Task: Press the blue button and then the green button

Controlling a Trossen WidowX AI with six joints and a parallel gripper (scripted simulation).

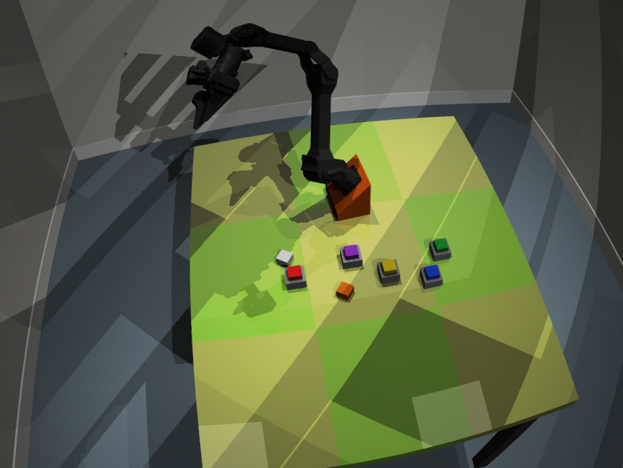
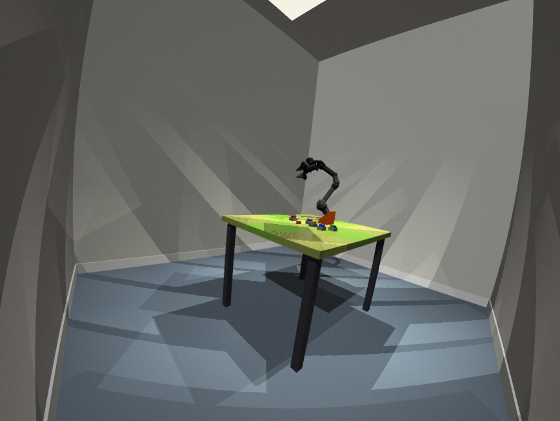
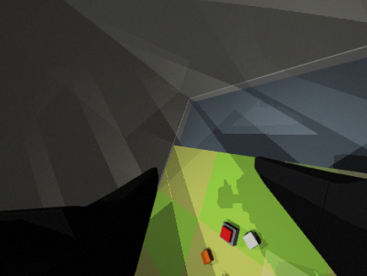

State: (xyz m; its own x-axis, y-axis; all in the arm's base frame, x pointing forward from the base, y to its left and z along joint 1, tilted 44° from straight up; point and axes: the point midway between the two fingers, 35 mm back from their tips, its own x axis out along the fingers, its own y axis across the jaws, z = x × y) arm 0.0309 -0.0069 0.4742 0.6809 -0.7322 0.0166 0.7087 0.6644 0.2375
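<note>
Now: the blue button 280 mm ahead of my gripper tip, 460 mm to the left of it and 370 mm below it. The rest, counted from my gripper tip: purple button: 160 mm ahead, 290 mm to the left, 370 mm below; then red button: 170 mm ahead, 140 mm to the left, 370 mm below; then grey block: 100 mm ahead, 130 mm to the left, 390 mm below.
</note>
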